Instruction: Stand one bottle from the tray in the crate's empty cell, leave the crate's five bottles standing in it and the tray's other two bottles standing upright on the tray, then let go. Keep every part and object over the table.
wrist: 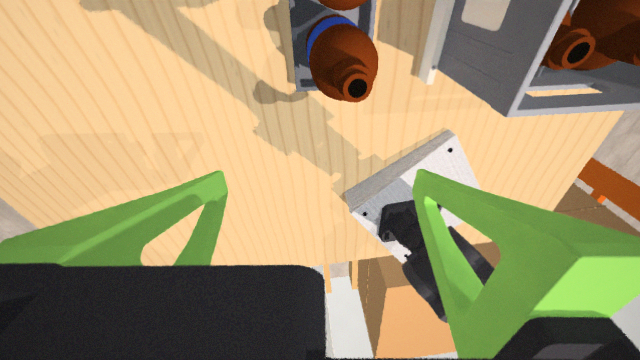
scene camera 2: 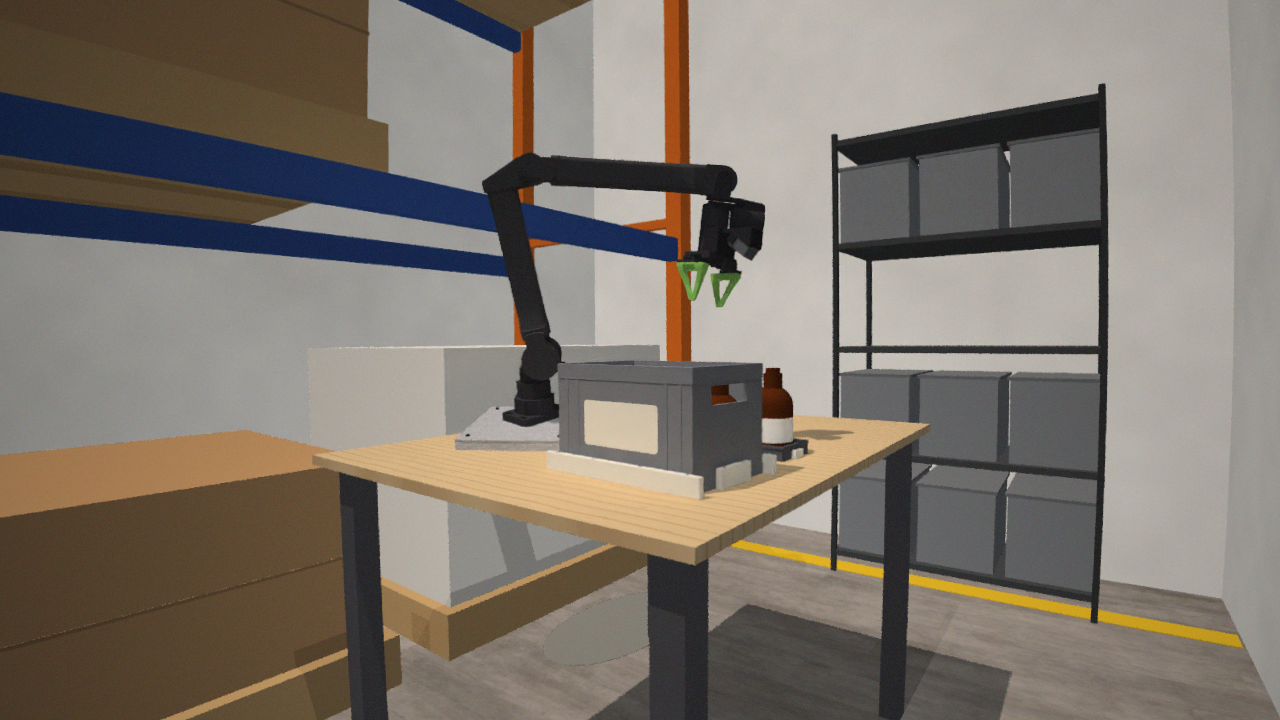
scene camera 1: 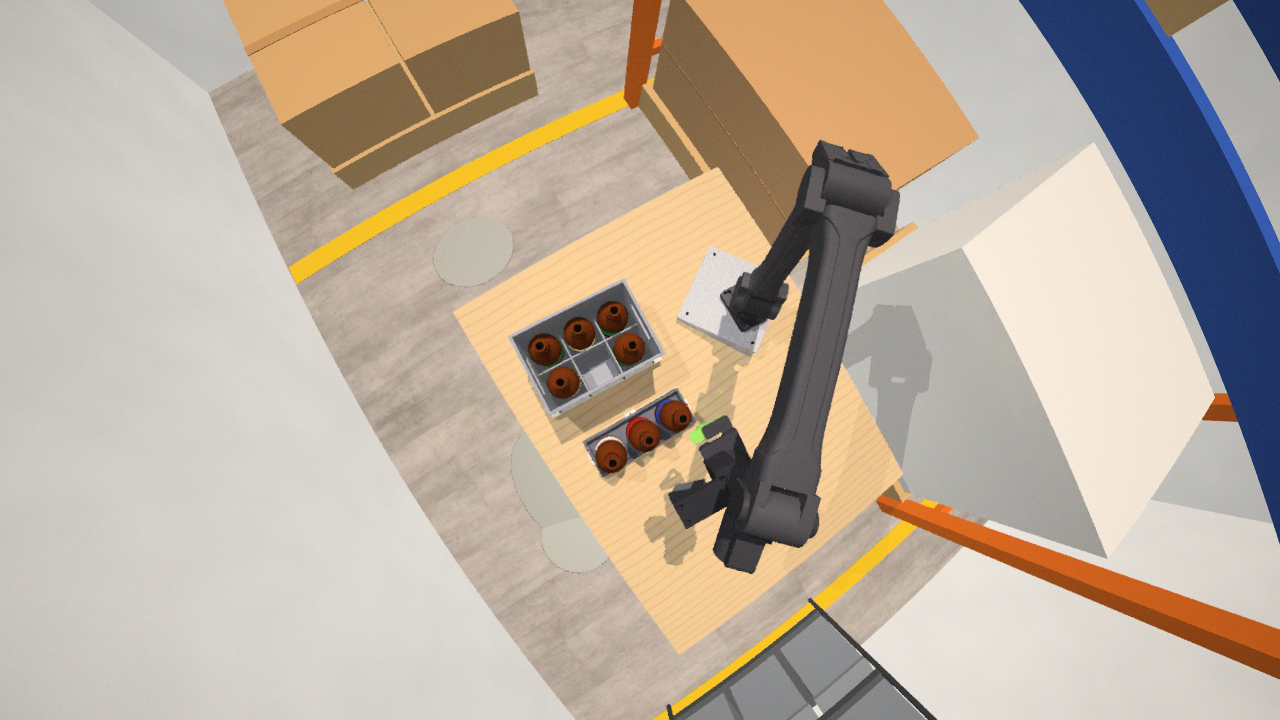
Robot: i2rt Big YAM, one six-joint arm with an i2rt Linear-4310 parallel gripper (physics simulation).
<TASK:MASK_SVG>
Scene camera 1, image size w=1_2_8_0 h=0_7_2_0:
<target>my gripper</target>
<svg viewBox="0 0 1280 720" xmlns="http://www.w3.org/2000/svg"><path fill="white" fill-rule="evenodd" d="M723 414L713 421L698 425L693 432L689 433L689 437L693 445L696 445L705 439L710 439L722 433L721 437L701 445L699 451L704 460L724 450L737 461L726 477L726 488L731 494L728 489L728 479L731 472L738 465L751 462L752 459L738 430L733 427L729 417Z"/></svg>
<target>white-banded bottle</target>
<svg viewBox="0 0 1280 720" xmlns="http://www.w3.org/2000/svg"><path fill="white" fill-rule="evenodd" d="M609 435L598 441L595 459L601 470L607 473L616 473L625 466L627 451L623 442L618 437Z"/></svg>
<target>blue-banded bottle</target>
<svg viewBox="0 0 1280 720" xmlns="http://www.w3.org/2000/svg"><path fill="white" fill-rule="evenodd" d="M658 403L655 408L655 419L661 426L673 432L682 431L689 426L692 416L689 407L685 403L672 399L665 399Z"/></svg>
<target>red-banded brown bottle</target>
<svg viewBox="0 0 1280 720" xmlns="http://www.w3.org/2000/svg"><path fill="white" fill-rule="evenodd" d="M632 419L626 428L626 435L631 445L640 452L649 452L655 449L661 437L660 430L656 424L644 417Z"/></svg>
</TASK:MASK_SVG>
